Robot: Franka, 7 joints.
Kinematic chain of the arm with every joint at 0, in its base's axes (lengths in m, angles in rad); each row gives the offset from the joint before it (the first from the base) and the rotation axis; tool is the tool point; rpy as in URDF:
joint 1: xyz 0 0 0.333 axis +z
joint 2: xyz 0 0 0 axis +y
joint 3: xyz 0 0 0.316 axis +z
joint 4: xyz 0.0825 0 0 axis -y
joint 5: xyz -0.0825 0 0.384 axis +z
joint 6: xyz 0 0 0 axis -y
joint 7: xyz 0.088 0 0 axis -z
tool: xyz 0 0 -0.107 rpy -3.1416 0 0
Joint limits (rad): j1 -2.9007..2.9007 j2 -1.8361..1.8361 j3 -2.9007..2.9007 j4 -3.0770..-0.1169 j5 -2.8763..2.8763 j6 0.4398..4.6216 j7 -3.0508..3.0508
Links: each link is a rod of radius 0.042 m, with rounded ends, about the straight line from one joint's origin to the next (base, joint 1, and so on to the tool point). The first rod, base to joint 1, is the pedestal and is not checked.
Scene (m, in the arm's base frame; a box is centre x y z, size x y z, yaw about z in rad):
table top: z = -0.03
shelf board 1: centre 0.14 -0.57 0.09 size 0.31 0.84 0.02 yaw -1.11
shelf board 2: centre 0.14 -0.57 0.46 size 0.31 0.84 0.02 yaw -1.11
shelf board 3: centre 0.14 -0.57 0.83 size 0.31 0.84 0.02 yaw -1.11
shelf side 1: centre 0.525 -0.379 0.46 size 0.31 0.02 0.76 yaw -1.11
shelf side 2: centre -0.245 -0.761 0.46 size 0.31 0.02 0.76 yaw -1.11
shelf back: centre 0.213 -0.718 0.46 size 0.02 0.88 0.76 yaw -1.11
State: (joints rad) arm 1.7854 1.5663 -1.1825 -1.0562 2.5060 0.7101 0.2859
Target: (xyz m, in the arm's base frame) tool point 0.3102 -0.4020 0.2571
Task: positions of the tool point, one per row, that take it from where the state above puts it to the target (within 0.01 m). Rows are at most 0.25 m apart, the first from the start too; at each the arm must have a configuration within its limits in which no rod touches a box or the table.
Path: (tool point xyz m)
1: 0.2349 0.6455 0.1452
2: 0.3443 0.5590 0.1430
3: 0.4216 0.4487 0.1403
4: 0.4613 0.3260 0.1372
5: 0.4620 0.2031 0.1344
6: 0.4447 0.0012 0.1702
7: 0.3513 -0.1472 0.2165
8: 0.2195 -0.2193 0.2571
9: 0.2710 -0.3108 0.2627
10: 0.3102 -0.4020 0.2571

